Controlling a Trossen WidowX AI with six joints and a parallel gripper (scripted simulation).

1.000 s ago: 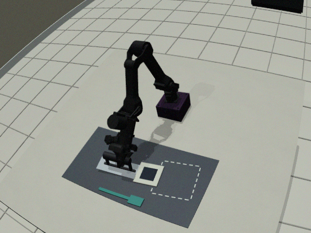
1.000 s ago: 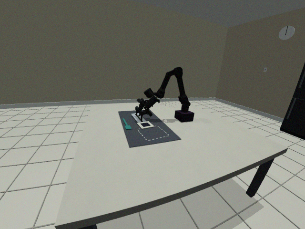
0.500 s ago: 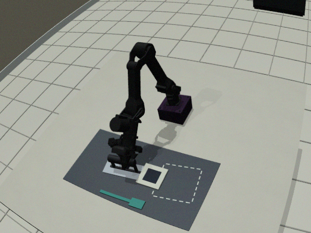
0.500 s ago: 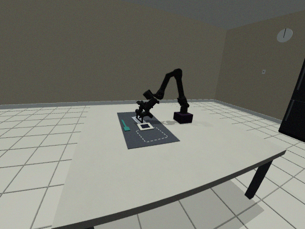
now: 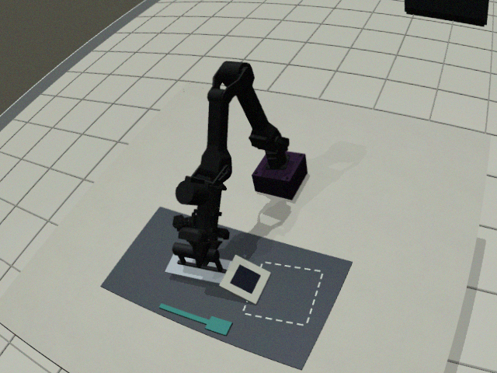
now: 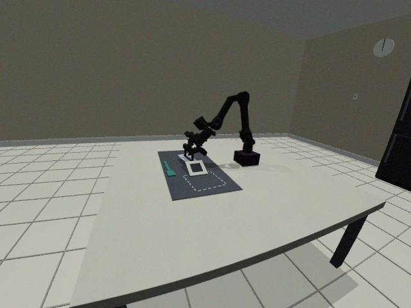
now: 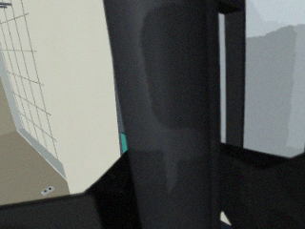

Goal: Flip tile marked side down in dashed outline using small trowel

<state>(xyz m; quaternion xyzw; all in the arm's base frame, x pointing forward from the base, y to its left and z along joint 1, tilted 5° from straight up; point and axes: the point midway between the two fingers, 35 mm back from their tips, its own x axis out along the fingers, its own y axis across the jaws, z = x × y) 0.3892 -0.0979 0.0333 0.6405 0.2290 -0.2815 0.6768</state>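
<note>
Now: the tile 100 mm to the left of my gripper tip, 50 mm below it and 10 mm behind it. Round my gripper tip: teal trowel (120 mm ahead, 80 mm below, 20 mm to the left); then dark mat (100 mm below, 20 mm to the left, 20 mm behind).
</note>
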